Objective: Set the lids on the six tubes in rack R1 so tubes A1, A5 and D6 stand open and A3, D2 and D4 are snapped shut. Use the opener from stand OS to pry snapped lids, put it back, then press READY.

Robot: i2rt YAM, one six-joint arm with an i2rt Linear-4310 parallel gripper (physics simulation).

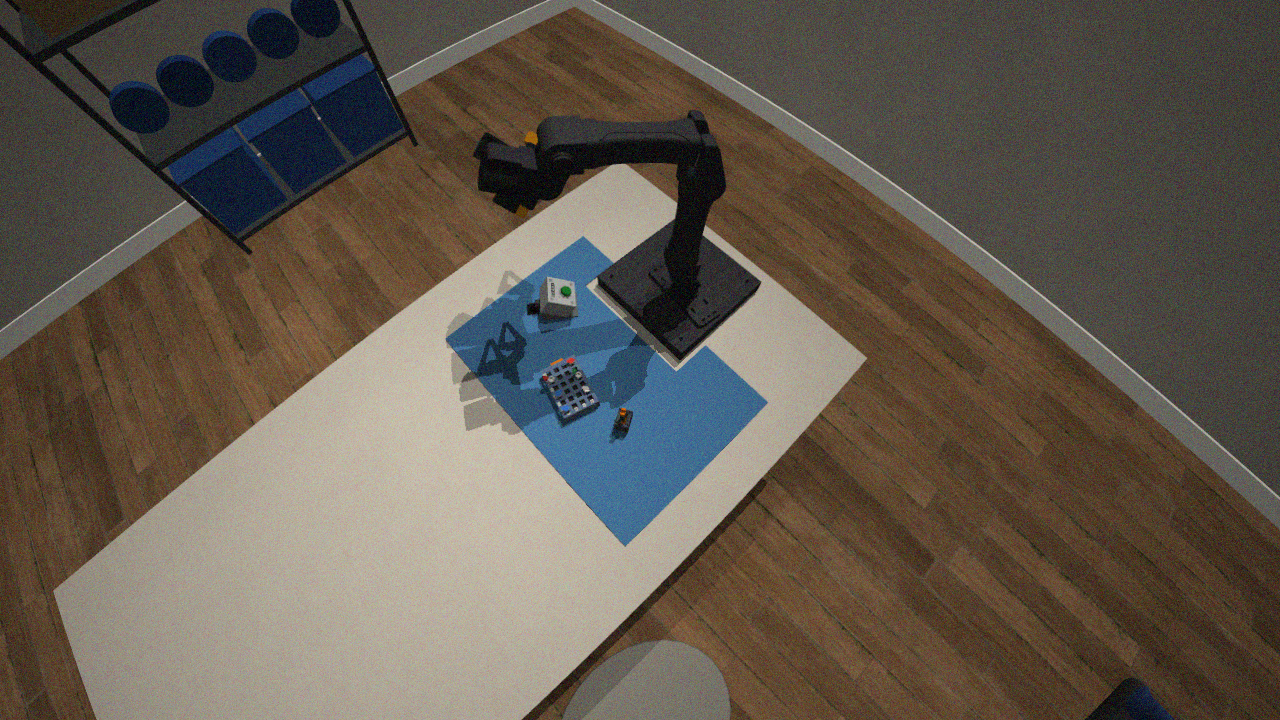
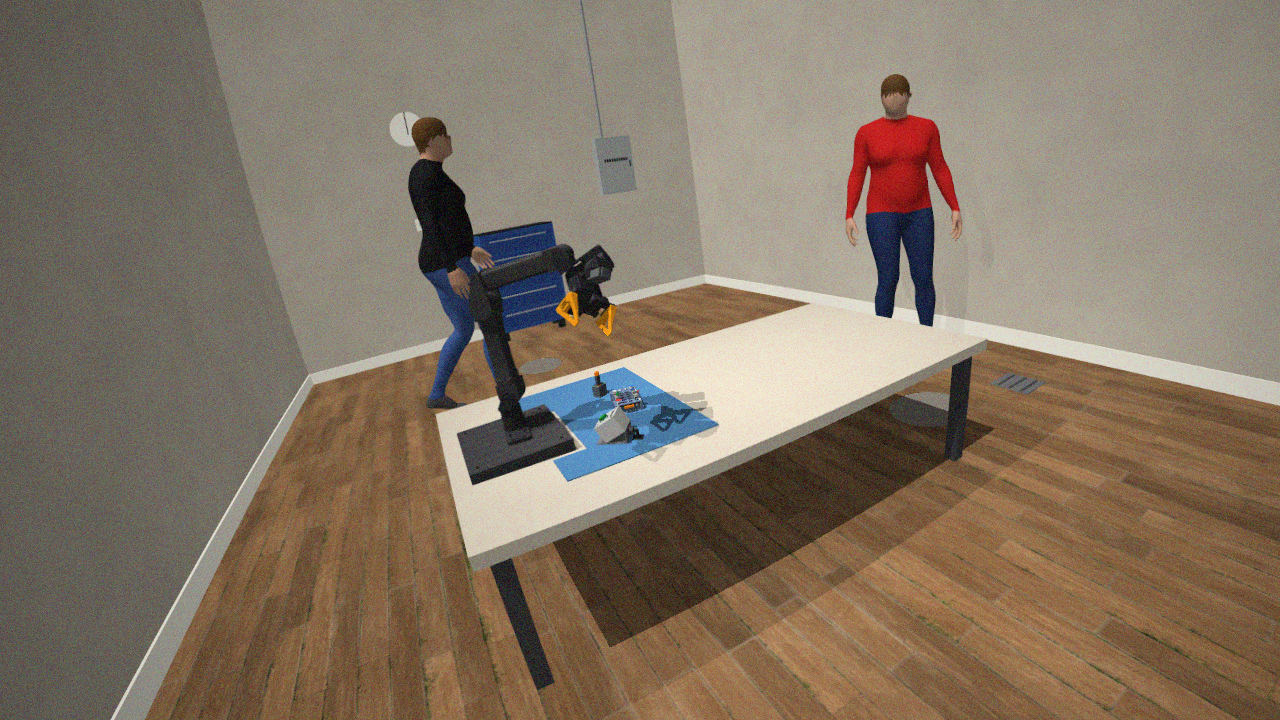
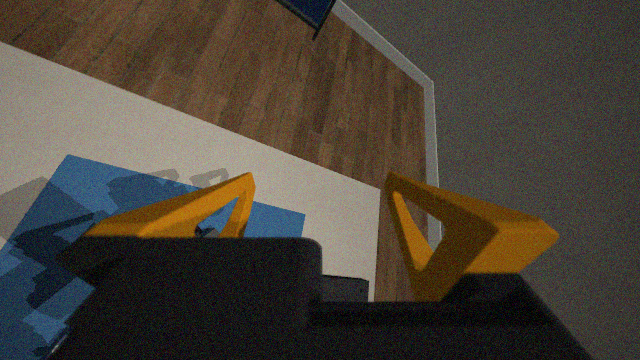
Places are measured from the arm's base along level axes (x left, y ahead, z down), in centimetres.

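Pixels of known places: gripper, fingertip midpoint: [image 2: 593,329] [image 3: 319,179]; arm's base at its link origin: [image 1: 683,292] [image 2: 515,428].
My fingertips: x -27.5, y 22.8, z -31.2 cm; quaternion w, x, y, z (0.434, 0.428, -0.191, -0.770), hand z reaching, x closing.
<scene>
Ahead of a thing's pixels: the offset from my fingertips to its top centre. "*": to the spot under its first point. Level surfaces: height alone.
My gripper [image 2: 586,320] [image 3: 319,179] is open and empty, high above the table, away from the rack. Rack R1 {dx +30.0, dy +13.0, dz +28.8 cm} [image 1: 569,391] [image 2: 627,398] is a small grey-blue grid block on the blue mat, with small tubes and coloured lids in it. The lid states are too small to tell. The opener {dx +43.9, dy +7.9, dz +26.1 cm} [image 1: 622,413] [image 2: 597,377], with an orange top, stands upright in the dark stand OS [image 1: 622,423] [image 2: 599,390] beside the rack. A light grey box {dx +10.4, dy +2.7, dz +26.2 cm} [image 1: 555,300] [image 2: 613,428] with the green READY button {dx +11.5, dy +0.7, dz +27.1 cm} [image 1: 565,291] stands on the mat on the rack's other side.
The blue mat {dz +34.6 cm} [image 1: 680,447] [image 2: 572,467] lies on a cream table {dz +34.9 cm} [image 1: 358,501] [image 2: 760,358]. The arm's dark base plate [image 1: 626,291] [image 2: 483,456] stands beside the mat. A small black part {* dx +7.3, dy +8.3, dz +33.5 cm} [image 1: 533,307] [image 2: 636,434] adjoins the grey box. Two people stand beyond the table.
</scene>
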